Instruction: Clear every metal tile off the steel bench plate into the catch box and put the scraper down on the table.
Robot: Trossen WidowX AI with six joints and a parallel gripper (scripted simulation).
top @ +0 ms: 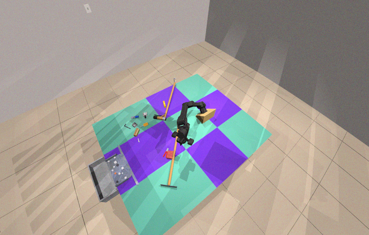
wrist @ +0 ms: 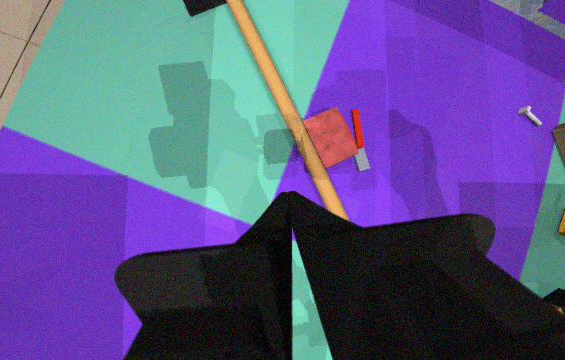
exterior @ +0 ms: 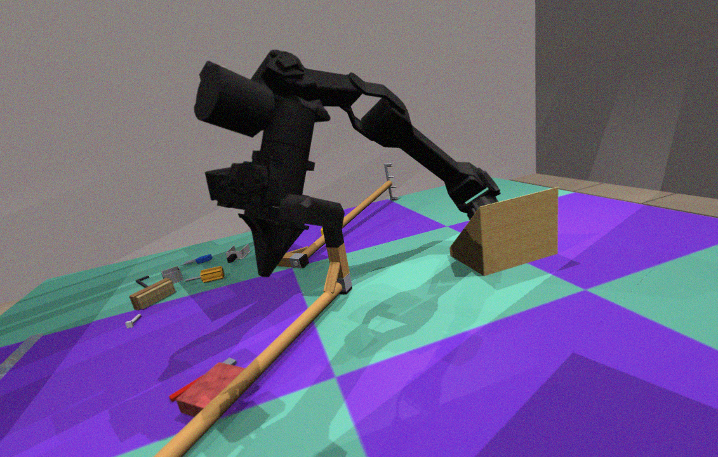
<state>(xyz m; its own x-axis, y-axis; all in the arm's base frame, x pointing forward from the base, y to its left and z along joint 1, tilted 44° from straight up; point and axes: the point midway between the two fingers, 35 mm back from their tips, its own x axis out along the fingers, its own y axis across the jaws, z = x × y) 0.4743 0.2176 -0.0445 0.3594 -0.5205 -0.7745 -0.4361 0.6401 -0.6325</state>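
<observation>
The long scraper is 11 cm below my gripper tip, 6 cm ahead of it and 3 cm to the right of it. Also, from my gripper tip: red block (16 cm below, 10 cm ahead, 4 cm to the right); then wooden block (45 cm to the right, 24 cm ahead, 15 cm below); then orange screwdriver (49 cm to the right, 15 cm below, 12 cm ahead).
</observation>
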